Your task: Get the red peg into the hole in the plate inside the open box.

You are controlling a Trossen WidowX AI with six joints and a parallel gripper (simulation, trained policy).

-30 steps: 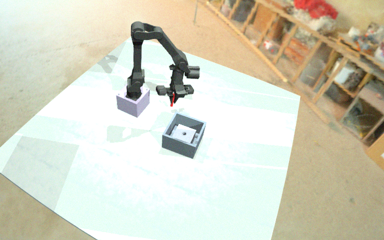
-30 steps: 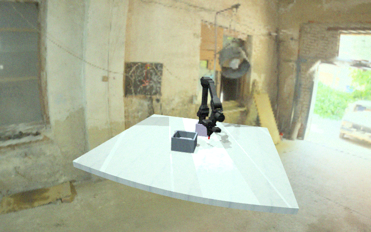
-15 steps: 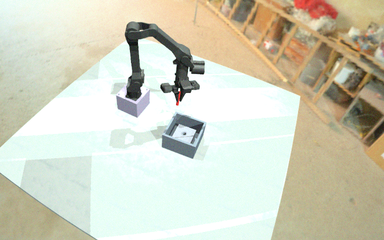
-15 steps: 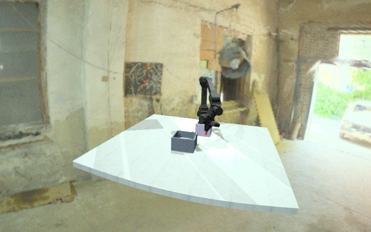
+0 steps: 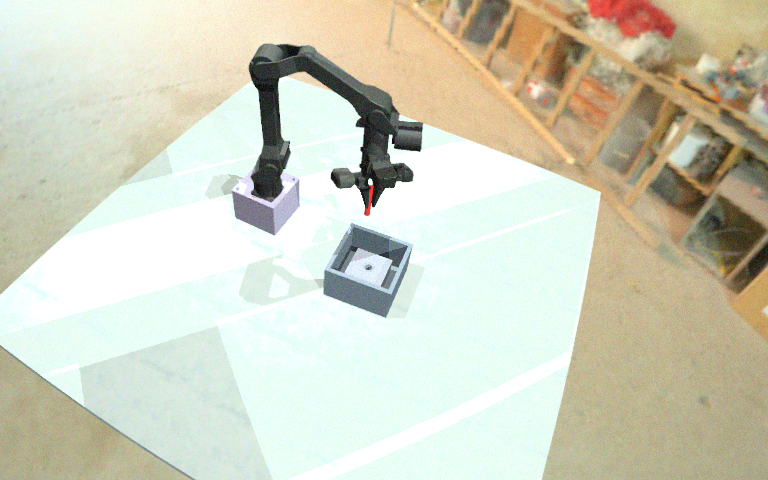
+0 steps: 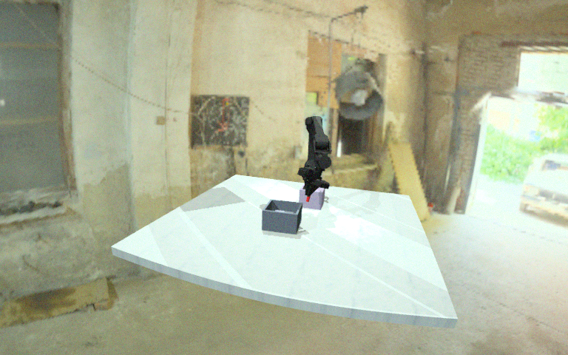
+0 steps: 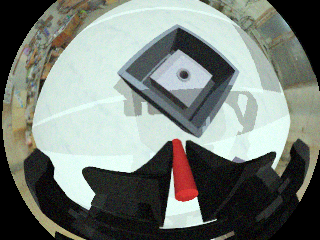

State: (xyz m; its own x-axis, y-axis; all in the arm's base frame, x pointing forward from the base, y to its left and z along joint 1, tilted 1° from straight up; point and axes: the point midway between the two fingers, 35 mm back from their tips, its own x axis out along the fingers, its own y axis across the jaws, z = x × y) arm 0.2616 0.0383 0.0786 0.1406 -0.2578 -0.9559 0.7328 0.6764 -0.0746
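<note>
Right now the grey box is 120 mm below my gripper tip, 100 mm to the right of it and 50 mm ahead of it. From my gripper tip the other things lie so: red peg 10 mm to the left, 10 mm behind, 10 mm above.
</note>
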